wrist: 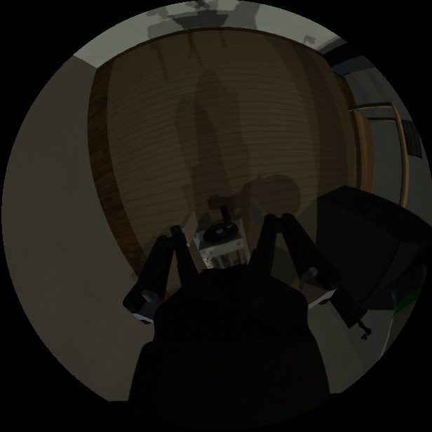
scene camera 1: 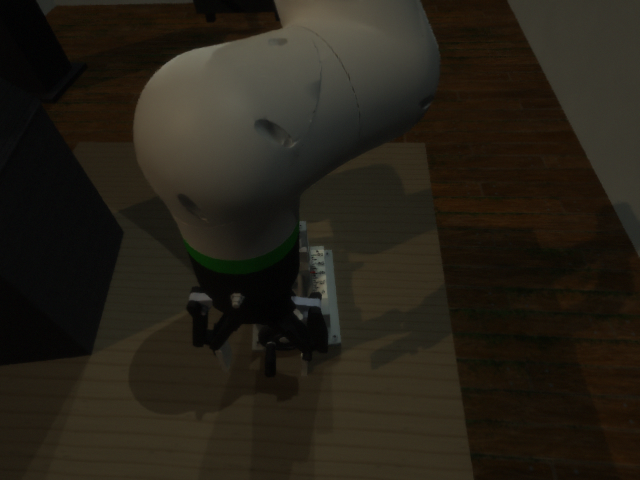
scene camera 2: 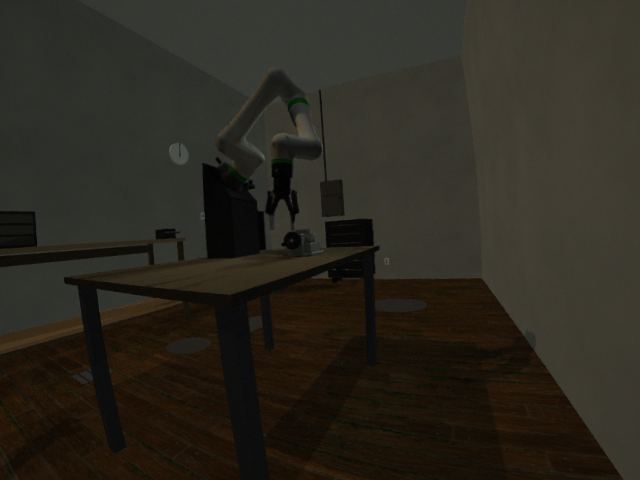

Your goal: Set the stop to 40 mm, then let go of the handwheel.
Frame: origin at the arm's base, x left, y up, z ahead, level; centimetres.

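Seen in the pictures: gripper, fingertip midpoint: (scene camera 1: 266,364) (scene camera 2: 281,229); arm's base, origin of the base link: (scene camera 2: 230,182).
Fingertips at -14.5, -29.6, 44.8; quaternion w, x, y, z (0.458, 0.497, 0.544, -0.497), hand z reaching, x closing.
Offsets run from my fingertips to a thing's middle, as dx, dy, dz. "pt": to the spot under its first point. Level surfaces: height alone.
The stop device is a pale metal unit {+17.9, -7.5, -0.1} (scene camera 1: 334,315) (scene camera 2: 311,246) (wrist: 227,250) on a base plate on the table. Its black handwheel {pt +5.9, -4.0, -1.5} (scene camera 1: 268,336) (scene camera 2: 292,240) (wrist: 215,235) faces the near side in scene camera 2, with a black crank handle {+3.3, -6.5, -1.0} (scene camera 1: 269,361) (wrist: 225,215) sticking out. A white scale strip {+20.1, -7.1, +4.2} (scene camera 1: 317,271) with small marks and a bit of red shows in scene camera 1; its reading is too small to make out. My gripper (scene camera 1: 264,363) (scene camera 2: 282,223) (wrist: 222,212) is open and empty, pointing down, its fingertips apart above the handwheel. The arm hides part of the device.
The wooden table {dy -12.6} (scene camera 1: 392,413) (scene camera 2: 206,271) (wrist: 280,125) carries the device. A tall dark block (scene camera 1: 51,232) (scene camera 2: 232,227) (wrist: 357,235) stands on the gripper's left in scene camera 1. A dark drawer cabinet (scene camera 2: 348,235) stands behind the table.
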